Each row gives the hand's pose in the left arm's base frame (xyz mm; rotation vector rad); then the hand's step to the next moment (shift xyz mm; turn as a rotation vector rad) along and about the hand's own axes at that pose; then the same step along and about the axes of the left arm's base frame.
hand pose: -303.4 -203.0 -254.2 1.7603 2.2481 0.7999
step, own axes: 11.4 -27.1 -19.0 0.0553 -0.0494 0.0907
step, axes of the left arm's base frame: -34.7 0.8 4.2 -0.0167 0.0717 -0.0912
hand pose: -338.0 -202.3 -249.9 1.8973 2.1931 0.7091
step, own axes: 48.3 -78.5 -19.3 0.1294 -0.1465 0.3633
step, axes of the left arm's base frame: -86.9 35.2 -9.1 -0.0039 0.2025 -0.3594
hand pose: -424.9 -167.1 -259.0 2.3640 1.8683 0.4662
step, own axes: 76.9 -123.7 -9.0 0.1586 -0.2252 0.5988
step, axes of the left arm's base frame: -102.5 103.4 -9.6 -0.0024 0.2771 -0.5980
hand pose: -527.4 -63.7 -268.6 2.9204 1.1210 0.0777
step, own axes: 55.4 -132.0 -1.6 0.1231 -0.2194 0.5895
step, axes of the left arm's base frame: -47.2 135.2 0.0 -0.0253 0.2490 -0.5900
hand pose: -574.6 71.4 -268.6 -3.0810 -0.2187 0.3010
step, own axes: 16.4 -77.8 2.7 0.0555 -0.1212 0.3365
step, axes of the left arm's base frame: 4.8 79.4 -1.7 -0.0283 0.1360 -0.3342
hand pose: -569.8 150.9 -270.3 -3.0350 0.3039 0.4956
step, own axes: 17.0 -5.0 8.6 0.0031 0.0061 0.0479
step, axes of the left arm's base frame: 14.1 2.5 -13.5 -0.0132 -0.0026 -0.0465
